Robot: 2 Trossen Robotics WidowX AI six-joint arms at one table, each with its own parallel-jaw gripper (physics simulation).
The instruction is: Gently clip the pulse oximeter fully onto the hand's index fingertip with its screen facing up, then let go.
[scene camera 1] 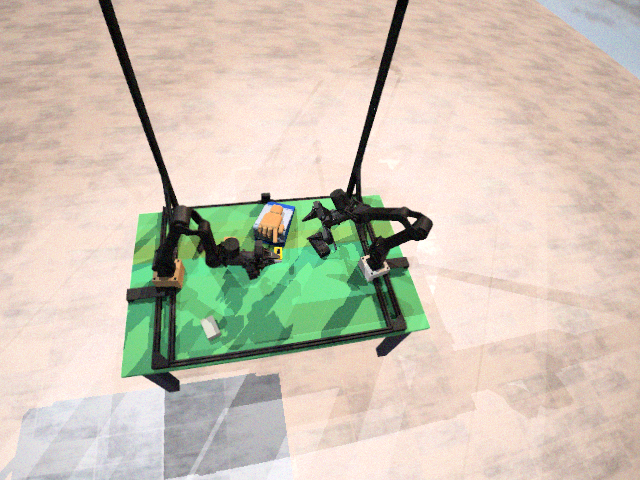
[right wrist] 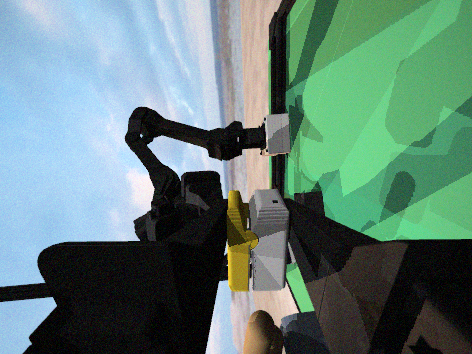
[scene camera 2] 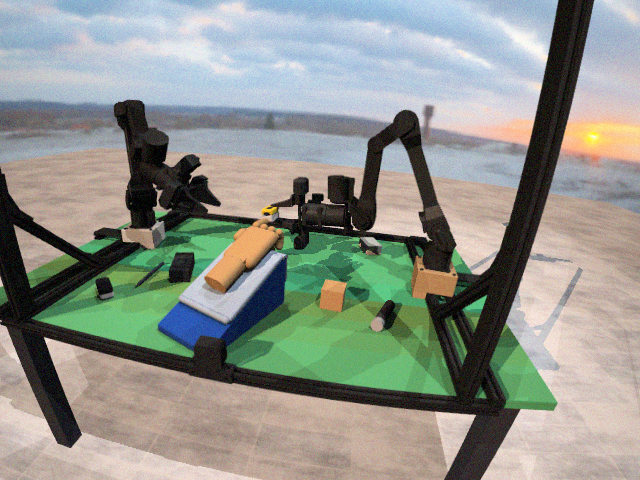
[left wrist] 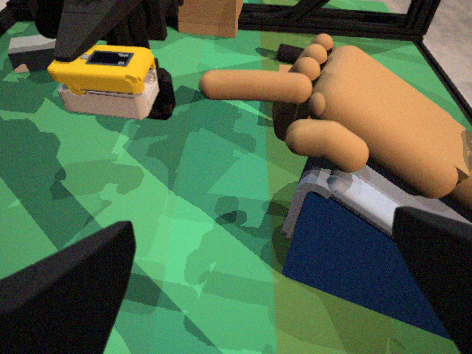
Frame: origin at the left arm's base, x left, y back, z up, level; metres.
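Seen in the pictures: left gripper, fingertip midpoint: (scene camera 1: 304, 229) (scene camera 2: 214, 208) (left wrist: 264, 227); right gripper, fingertip midpoint: (scene camera 1: 279, 259) (right wrist: 255, 205) (scene camera 2: 271, 211) (left wrist: 73, 85); left arm's base at its link origin: (scene camera 1: 375, 263) (right wrist: 263, 137) (scene camera 2: 143, 225); right arm's base at its link origin: (scene camera 1: 166, 269) (scene camera 2: 436, 265).
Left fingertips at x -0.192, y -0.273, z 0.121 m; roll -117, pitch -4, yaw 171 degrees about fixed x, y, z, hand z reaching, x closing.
Observation:
Pixels of each thing's top centre, then the offset from my left fingertips to it.
- pulse oximeter at its top centre: (right wrist: 225, 241) (left wrist: 99, 53) (scene camera 2: 270, 206) (scene camera 1: 278, 252) dx +0.063, dy -0.137, dz -0.007 m
- dark cylinder at its top centre: (left wrist: 311, 50) (scene camera 2: 384, 309) dx -0.192, dy -0.398, dz -0.152 m
- black block at its top centre: (right wrist: 301, 222) (scene camera 2: 182, 260) (scene camera 1: 319, 243) dx +0.000, dy +0.090, dz -0.145 m
- pen at its top centre: (scene camera 2: 149, 272) dx -0.027, dy +0.170, dz -0.170 m
- small black-and-white item at its top centre: (scene camera 2: 103, 282) (right wrist: 282, 252) dx -0.128, dy +0.240, dz -0.147 m
- grey-white block at its top centre: (left wrist: 38, 42) (scene camera 2: 370, 241) (scene camera 1: 210, 326) dx +0.209, dy -0.464, dz -0.150 m
The pulse oximeter (scene camera 1: 279, 250) (scene camera 2: 269, 212) (left wrist: 102, 77) (right wrist: 269, 260), yellow above and white below, is level in the air, its dark screen up. My right gripper (scene camera 1: 276, 254) (right wrist: 255, 205) is shut on it. Its open-jaw end faces the index finger (scene camera 2: 261, 222) (left wrist: 250, 85) (right wrist: 257, 332) of the tan hand (scene camera 1: 275, 214) (scene camera 2: 253, 245) (left wrist: 385, 120); a gap separates them in the left wrist view. The hand lies on a blue and white wedge (scene camera 2: 268, 294) (left wrist: 350, 270). My left gripper (scene camera 1: 306, 228) (scene camera 2: 212, 207) (left wrist: 264, 227) is open and empty, beside the hand.
An orange cube (scene camera 2: 333, 295) (left wrist: 207, 20) and a dark cylinder (scene camera 2: 383, 315) lie right of the wedge in scene camera 2. A black block (scene camera 2: 181, 267), a pen (scene camera 2: 149, 274) and a small black-and-white item (scene camera 2: 104, 287) lie left. A grey-white block (scene camera 1: 210, 327) (scene camera 2: 370, 245) lies farther off.

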